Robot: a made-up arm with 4 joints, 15 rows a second.
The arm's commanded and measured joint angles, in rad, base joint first. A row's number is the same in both.
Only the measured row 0 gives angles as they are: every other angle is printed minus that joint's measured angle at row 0.
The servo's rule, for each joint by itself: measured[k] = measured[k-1] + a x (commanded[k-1-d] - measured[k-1]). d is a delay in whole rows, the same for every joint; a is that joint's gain. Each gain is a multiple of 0.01, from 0.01 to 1. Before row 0 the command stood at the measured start. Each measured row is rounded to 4 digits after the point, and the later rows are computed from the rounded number. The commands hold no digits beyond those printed.
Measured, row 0:
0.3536 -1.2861 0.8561 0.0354
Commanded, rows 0 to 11:
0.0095 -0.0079 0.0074 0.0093
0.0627 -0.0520 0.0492 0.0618
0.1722 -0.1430 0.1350 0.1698
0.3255 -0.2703 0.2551 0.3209
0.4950 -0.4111 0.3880 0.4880
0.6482 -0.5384 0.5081 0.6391
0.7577 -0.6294 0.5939 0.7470
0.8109 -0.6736 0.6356 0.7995
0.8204 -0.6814 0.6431 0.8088
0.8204 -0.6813 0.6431 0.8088
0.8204 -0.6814 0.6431 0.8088
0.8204 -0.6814 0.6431 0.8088
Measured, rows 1 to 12:
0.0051 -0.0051 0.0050 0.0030
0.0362 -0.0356 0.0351 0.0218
0.1096 -0.1054 0.1030 0.0692
0.2262 -0.2126 0.2064 0.1497
0.3714 -0.3416 0.3299 0.2580
0.5209 -0.4695 0.4511 0.3800
0.6488 -0.5734 0.5482 0.4974
0.7363 -0.6385 0.6076 0.5941
0.7817 -0.6664 0.6317 0.6628
0.8026 -0.6761 0.6395 0.7095
0.8122 -0.6795 0.6419 0.7413
0.8166 -0.6807 0.6427 0.7629
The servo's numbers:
d 0
a 0.54 0.65 0.68 0.32

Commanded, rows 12 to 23:
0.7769 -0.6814 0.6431 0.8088
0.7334 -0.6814 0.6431 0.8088
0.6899 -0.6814 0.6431 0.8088
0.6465 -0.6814 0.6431 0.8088
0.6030 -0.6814 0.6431 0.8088
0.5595 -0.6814 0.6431 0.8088
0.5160 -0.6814 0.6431 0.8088
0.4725 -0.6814 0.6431 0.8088
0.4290 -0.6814 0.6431 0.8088
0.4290 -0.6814 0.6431 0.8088
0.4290 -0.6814 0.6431 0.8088
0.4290 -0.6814 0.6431 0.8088
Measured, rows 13 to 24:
0.7952 -0.6812 0.6430 0.7776
0.7618 -0.6813 0.6431 0.7876
0.7230 -0.6814 0.6431 0.7944
0.6817 -0.6814 0.6431 0.7990
0.6392 -0.6814 0.6431 0.8021
0.5962 -0.6814 0.6431 0.8042
0.5529 -0.6814 0.6431 0.8057
0.5095 -0.6814 0.6431 0.8067
0.4660 -0.6814 0.6431 0.8074
0.4460 -0.6814 0.6431 0.8078
0.4368 -0.6814 0.6431 0.8081
0.4326 -0.6814 0.6431 0.8083

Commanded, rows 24 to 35:
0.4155 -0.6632 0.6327 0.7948
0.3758 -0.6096 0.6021 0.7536
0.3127 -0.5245 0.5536 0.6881
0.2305 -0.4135 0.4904 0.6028
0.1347 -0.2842 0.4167 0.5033
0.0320 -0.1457 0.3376 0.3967
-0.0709 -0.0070 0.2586 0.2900
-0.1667 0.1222 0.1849 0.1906
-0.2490 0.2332 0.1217 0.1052
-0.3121 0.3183 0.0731 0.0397
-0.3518 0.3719 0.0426 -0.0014
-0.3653 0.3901 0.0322 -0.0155
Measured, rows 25 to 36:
0.4234 -0.6696 0.6360 0.8040
0.3977 -0.6306 0.6129 0.7879
0.3518 -0.5616 0.5726 0.7560
0.2863 -0.4653 0.5167 0.7070
0.2044 -0.3476 0.4487 0.6418
0.1113 -0.2164 0.3732 0.5634
0.0129 -0.0803 0.2953 0.4759
-0.0841 0.0513 0.2202 0.3846
-0.1731 0.1695 0.1532 0.2952
-0.2482 0.2662 0.0987 0.2134
-0.3041 0.3349 0.0606 0.1447
-0.3371 0.3708 0.0413 0.0934

